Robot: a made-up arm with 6 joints.
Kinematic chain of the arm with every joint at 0, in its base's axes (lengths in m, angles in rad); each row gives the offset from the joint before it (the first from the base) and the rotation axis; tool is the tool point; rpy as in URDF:
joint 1: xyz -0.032 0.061 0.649 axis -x
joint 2: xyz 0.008 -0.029 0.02 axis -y
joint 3: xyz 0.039 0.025 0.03 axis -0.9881 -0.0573 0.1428
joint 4: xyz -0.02 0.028 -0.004 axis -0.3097 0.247 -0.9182
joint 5: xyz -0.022 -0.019 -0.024 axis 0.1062 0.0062 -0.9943
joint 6: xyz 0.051 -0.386 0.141 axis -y
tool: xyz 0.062 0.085 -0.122 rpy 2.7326 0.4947 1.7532
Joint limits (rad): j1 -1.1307..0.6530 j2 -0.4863..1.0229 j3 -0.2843..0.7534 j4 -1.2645..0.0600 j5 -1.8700..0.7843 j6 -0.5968..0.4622
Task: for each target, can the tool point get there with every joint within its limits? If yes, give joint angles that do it. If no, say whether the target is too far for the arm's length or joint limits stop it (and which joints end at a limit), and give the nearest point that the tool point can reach.
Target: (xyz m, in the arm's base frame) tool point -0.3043 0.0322 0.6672
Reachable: no: joint limits stop it (at a limit: joint 3, joint 4, joint 5, joint 6) | nearest point -0.2464 -0.1017 0.7518 | short by 0.169 m
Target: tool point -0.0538 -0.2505 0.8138
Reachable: yes | joints -0.1676 0.4483 0.6579 -0.1803 0.4521 0.0452
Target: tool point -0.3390 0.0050 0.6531
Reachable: no: joint limits stop it (at a limit: joint 3, joint 4, joint 5, joint 6) | nearest point -0.2466 -0.1311 0.6631 | short by 0.165 m
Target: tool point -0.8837 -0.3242 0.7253
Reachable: no: too far | nearest point -0.2881 -0.1876 0.6982 | short by 0.612 m
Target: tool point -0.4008 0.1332 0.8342
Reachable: no: joint limits stop it (at a limit: joint 2, joint 3, joint 4, joint 5, joint 6) | nearest point -0.2991 0.1393 0.8499 | short by 0.103 m
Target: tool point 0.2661 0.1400 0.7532
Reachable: yes | joints -0.3264 0.0384 0.2148 -0.3265 -1.3371 -0.2616
